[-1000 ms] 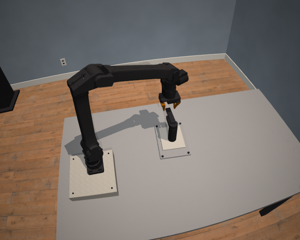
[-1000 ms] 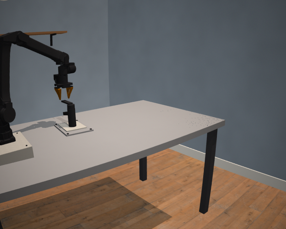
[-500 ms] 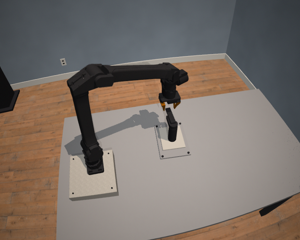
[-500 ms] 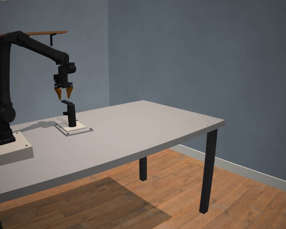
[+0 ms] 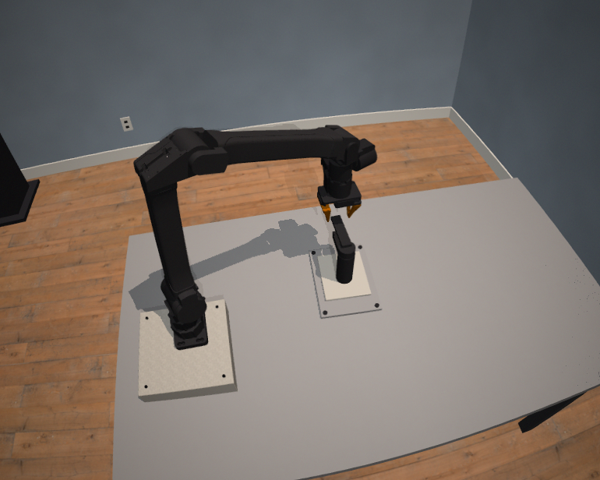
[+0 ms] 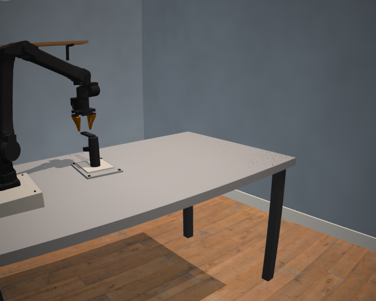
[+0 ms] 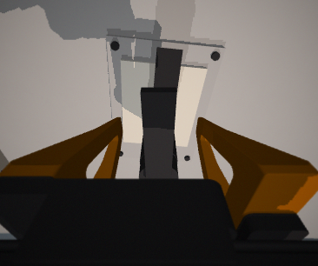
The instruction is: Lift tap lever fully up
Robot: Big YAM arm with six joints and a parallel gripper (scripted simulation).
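Right now my hand is 30 mm to the left of the flat lever and 20 mm above it.
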